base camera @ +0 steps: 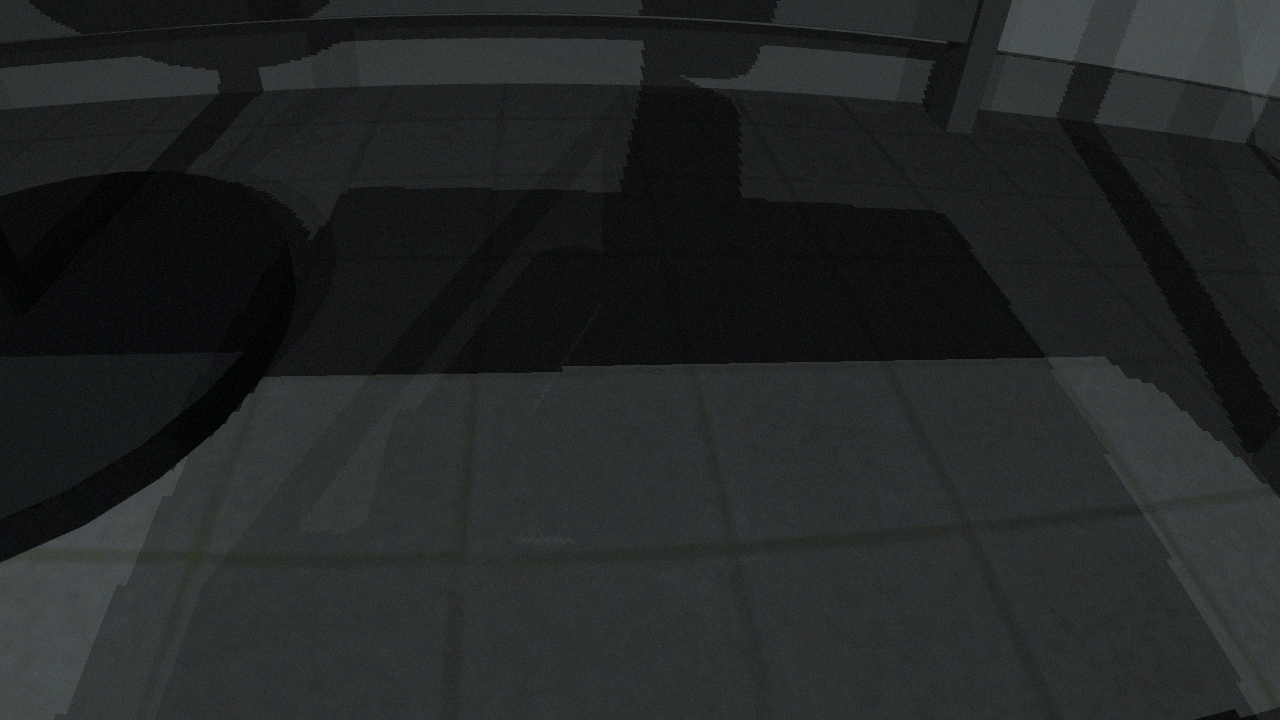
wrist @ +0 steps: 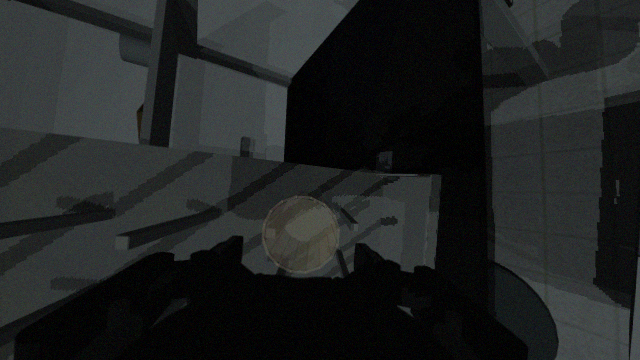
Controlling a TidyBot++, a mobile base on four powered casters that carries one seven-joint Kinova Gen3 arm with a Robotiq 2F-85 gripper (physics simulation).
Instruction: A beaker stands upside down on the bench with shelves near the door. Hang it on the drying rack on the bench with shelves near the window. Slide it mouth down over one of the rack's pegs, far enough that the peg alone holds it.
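Frame: origin at the arm's base, x ahead, y left, z up, level; metres.
Seen in the pictures: gripper, fingertip midpoint: (wrist: 299,252).
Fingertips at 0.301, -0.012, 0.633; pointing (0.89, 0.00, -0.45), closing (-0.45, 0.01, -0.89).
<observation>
A point is followed by its place in that frame, as x, y, z.
The beaker (wrist: 301,234) {0.326, -0.018, 0.619} shows end-on as a pale, see-through disc in the wrist view. It is off the bench, in front of the drying rack (wrist: 422,225) {0.361, -0.006, 0.369}, a pale board with dark pegs standing out from it. Its closed base faces the camera and its mouth points toward the board. The peg behind it is hard to make out; other pegs show to its left and right. My gripper (wrist: 299,252) {0.301, -0.012, 0.633} is open and empty. Its fingertips stand on either side of the beaker in the picture, nearer the camera and apart from it. Neither beaker nor rack shows in the base camera view.
A shelf post (wrist: 162,80) {0.822, -0.301, 0.803} stands left behind the rack, and a tall black panel (wrist: 385,90) {0.467, -0.280, 0.366} rises behind its right end. A dark round top (base camera: 143,268) {0.567, 0.347, -0.367} shows at the left of the base camera view. A pale upright post (base camera: 980,71) {0.988, -0.500, -0.307} stands at the upper right.
</observation>
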